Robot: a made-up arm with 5 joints.
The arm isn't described. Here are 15 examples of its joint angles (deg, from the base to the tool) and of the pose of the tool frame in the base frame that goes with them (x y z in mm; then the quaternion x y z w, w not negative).
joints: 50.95 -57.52 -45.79 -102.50 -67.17
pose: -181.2 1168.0 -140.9 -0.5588 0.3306 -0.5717 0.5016
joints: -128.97 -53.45 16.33 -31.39 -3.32
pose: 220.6 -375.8 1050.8 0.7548 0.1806 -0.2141 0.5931
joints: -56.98 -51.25 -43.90 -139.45 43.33
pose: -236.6 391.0 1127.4 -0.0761 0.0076 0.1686 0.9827
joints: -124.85 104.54 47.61 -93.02 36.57
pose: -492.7 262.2 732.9 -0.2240 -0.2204 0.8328 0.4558
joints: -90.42 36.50 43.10 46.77 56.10
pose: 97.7 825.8 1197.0 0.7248 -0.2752 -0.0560 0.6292
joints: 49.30 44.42 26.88 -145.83 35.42
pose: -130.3 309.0 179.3 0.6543 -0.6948 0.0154 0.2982
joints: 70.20 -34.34 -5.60 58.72 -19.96
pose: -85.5 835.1 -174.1 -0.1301 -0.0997 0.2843 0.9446
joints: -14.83 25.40 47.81 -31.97 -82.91
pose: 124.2 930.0 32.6 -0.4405 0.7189 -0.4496 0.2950
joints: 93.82 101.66 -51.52 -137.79 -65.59
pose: -193.2 -168.7 -484.3 0.0708 -0.6685 0.2066 0.7109
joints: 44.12 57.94 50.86 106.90 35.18
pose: -38.5 369.2 -254.0 0.0374 -0.1561 0.0538 0.9856
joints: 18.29 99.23 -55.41 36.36 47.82
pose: 230.1 871.6 -479.9 0.1361 0.1319 -0.6548 0.7317
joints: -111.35 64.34 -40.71 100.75 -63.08
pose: 204.2 10.8 1042.8 -0.8222 -0.3229 -0.1542 0.4427
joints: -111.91 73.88 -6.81 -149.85 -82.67
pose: -503.4 230.5 1235.7 -0.8674 0.1913 0.1560 0.4321
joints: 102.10 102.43 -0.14 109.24 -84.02
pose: -8.5 -188.7 106.7 0.1634 0.3058 -0.6817 0.6442
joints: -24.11 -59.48 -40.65 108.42 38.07
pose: -515.8 534.1 1389.3 -0.7617 0.5953 0.0169 0.2551
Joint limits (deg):
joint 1: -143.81..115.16
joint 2: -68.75..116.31
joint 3: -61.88..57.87
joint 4: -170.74..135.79
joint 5: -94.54..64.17
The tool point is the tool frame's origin. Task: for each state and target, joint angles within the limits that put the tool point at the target. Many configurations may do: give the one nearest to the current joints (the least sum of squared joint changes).
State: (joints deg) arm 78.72 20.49 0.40 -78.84 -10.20
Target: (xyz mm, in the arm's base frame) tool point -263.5 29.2 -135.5
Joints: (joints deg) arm 66.16 40.46 16.60 -92.28 1.30
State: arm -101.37 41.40 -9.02 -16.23 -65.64
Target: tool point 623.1 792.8 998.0
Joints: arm -55.32 65.60 -51.49 16.25 -81.54
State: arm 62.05 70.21 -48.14 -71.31 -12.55
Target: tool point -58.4 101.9 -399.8
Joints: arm 84.22 64.54 -44.76 -101.25 6.52
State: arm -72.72 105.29 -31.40 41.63 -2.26
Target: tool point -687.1 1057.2 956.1
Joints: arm -52.12 116.31 11.30 18.96 35.20
